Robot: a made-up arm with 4 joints.
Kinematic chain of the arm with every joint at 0, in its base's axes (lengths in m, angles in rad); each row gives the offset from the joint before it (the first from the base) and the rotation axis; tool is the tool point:
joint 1: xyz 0 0 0.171 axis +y
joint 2: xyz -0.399 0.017 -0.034 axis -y
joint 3: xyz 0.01 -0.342 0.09 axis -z
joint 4: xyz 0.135 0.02 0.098 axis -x
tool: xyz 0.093 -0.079 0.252
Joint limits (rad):
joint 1: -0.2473..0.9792
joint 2: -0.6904..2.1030
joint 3: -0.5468..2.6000
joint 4: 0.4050..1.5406
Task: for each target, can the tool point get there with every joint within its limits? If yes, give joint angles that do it. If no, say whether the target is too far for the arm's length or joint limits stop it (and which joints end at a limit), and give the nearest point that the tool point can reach.
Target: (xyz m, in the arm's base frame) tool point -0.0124 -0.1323 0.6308
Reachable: yes | joints 0.4939 0.0724 -0.2173 0.8054
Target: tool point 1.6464 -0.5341 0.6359
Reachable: no: too far | nearest point 0.2566 -0.3792 0.5241 | short by 1.403 m
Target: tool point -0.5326 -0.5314 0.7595
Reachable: yes | joints 0.4832 1.1989 1.4088 0.6742
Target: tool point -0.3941 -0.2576 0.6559
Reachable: yes | joints 0.0656 0.6973 0.4509 0.9802
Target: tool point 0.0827 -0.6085 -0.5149
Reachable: no: joint limits stop it (at a limit: joint 2, joint 4) | nearest point 0.0075 -0.4246 0.1085 | short by 0.654 m
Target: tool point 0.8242 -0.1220 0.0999
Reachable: no: joint limits stop it (at a limit: joint 1) | nearest point 0.2241 -0.2376 0.3139 | short by 0.648 m
